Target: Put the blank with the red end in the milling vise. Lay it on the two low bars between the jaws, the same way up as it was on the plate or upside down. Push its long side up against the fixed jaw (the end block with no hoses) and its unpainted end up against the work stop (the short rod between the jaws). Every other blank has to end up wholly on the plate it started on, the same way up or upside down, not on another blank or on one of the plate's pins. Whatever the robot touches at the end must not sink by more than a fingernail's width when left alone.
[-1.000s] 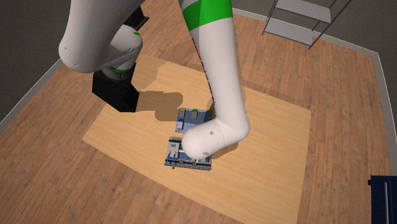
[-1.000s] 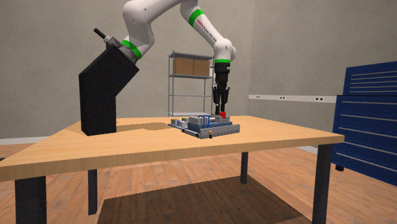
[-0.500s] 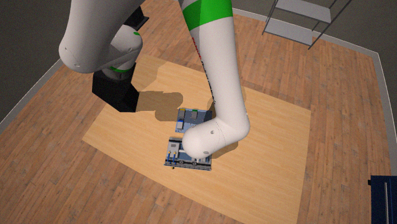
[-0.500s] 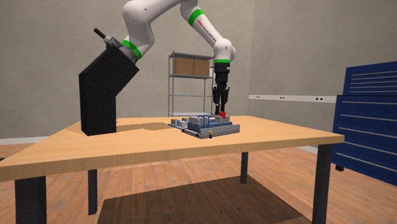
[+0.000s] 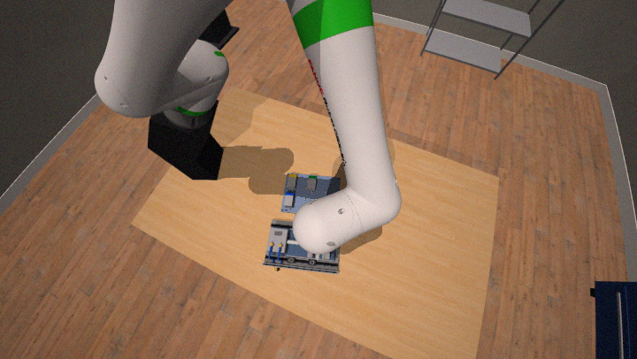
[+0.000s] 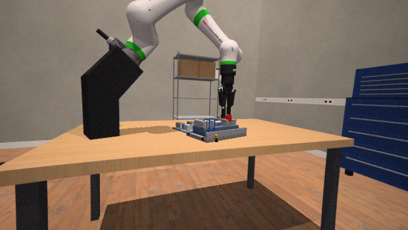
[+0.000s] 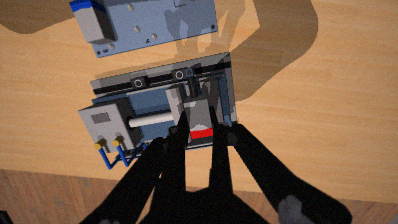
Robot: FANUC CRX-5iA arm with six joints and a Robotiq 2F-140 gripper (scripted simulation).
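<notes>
Right now my hand is 30 mm above the red-ended blank. From my hand the other things lie so: work stop rod (20 mm behind, 40 mm to the left, 50 mm below); blue-ended blank (200 mm behind, 130 mm to the left, 110 mm below); fixed jaw (30 mm ahead, 10 mm to the left, 60 mm below).
</notes>
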